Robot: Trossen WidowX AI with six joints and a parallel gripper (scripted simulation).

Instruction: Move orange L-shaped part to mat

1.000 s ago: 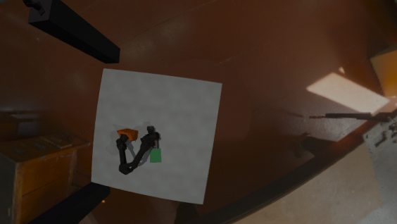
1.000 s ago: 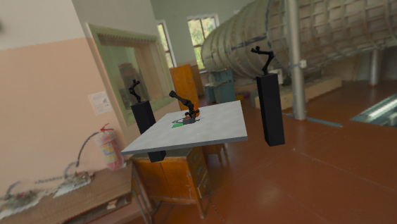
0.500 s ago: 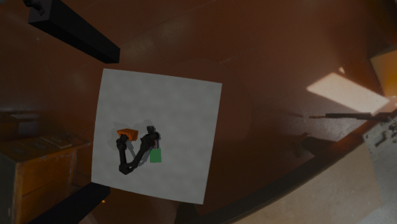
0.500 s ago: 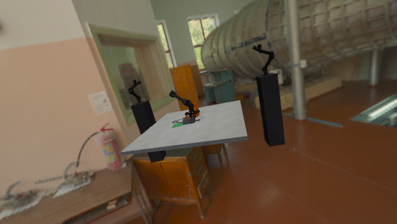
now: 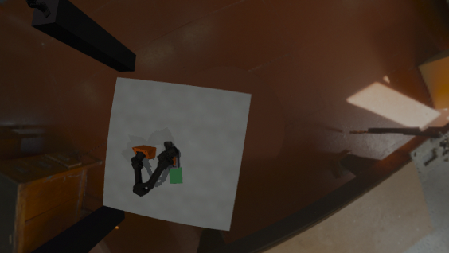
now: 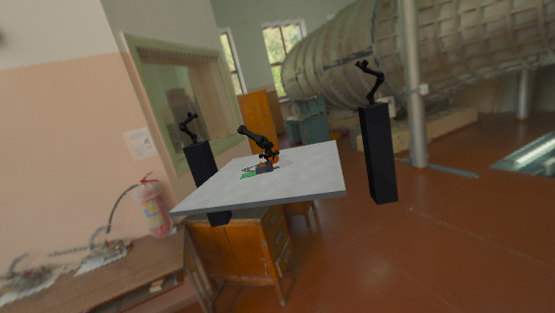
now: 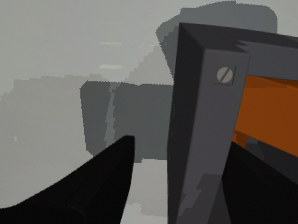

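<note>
The orange part is 50 mm to the right of my gripper tip and 20 mm below it. Also, from my gripper tip: green mat (10 mm ahead, 230 mm to the right, 80 mm below).
</note>
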